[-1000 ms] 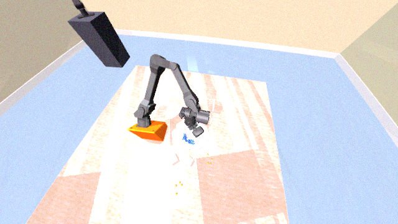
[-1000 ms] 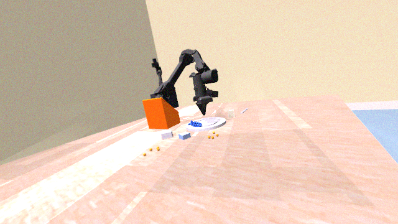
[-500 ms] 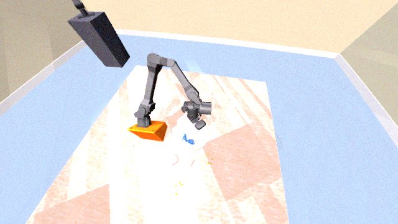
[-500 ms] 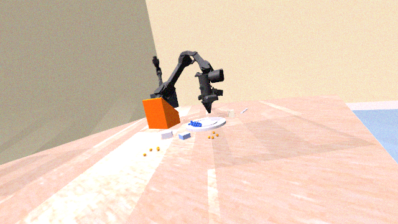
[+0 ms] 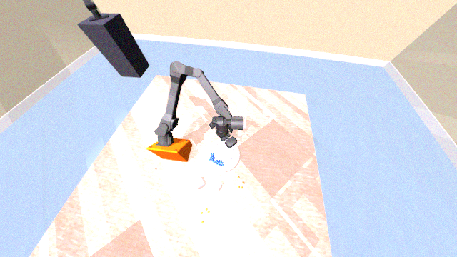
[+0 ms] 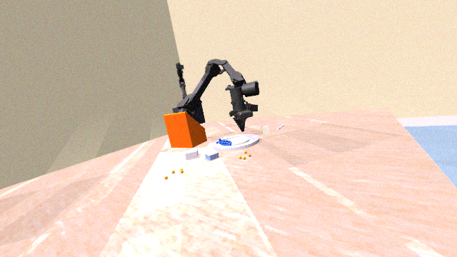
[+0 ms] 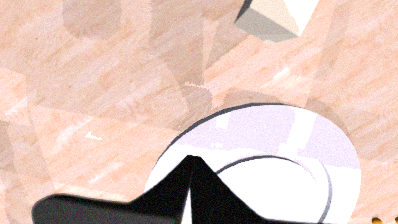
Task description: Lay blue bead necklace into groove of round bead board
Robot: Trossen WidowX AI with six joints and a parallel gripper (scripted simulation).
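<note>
Right now my gripper tip is 90 mm to the left of the round white bead board, 20 mm above it and 10 mm short of it. The rest, counted from my gripper tip: white stick 170 mm to the left, 130 mm ahead, 30 mm below; light blue cube 260 mm to the right, 20 mm below; beige cube 90 mm ahead, 50 mm to the left, 10 mm below.
</note>
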